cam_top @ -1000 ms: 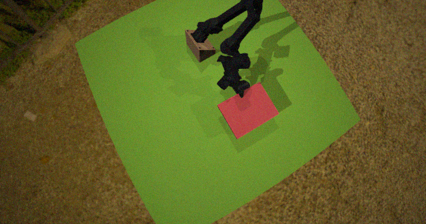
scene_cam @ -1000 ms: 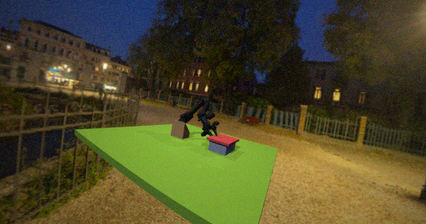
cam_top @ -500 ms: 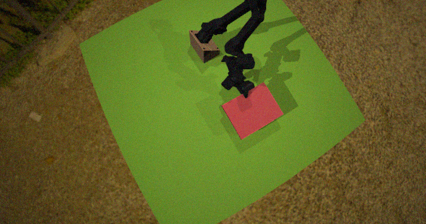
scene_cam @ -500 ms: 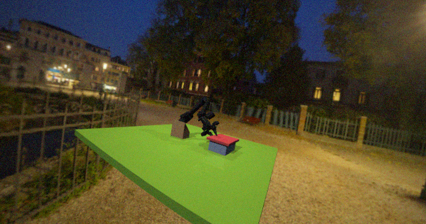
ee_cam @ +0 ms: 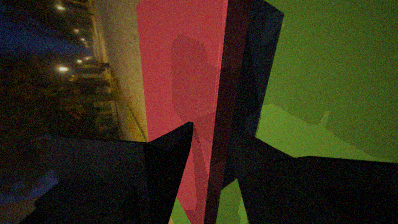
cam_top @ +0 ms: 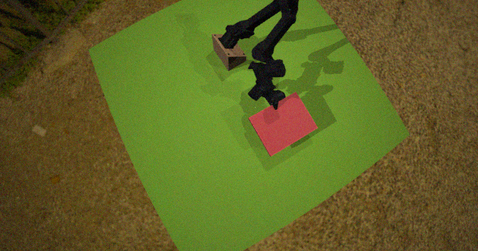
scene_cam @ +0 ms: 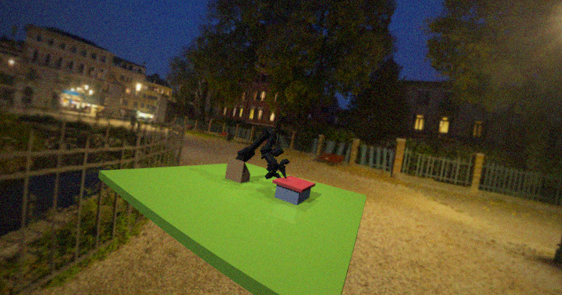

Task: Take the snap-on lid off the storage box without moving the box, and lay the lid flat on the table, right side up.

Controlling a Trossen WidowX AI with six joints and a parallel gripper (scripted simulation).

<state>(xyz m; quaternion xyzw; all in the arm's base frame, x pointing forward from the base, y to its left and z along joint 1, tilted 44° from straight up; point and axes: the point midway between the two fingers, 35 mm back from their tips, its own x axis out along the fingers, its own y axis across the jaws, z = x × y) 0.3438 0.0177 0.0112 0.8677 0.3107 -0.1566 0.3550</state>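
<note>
My gripper tip is now 8 cm short of the red lid. The rest, counted from my gripper tip: storage box (8 cm ahead, 4 cm below).
</note>
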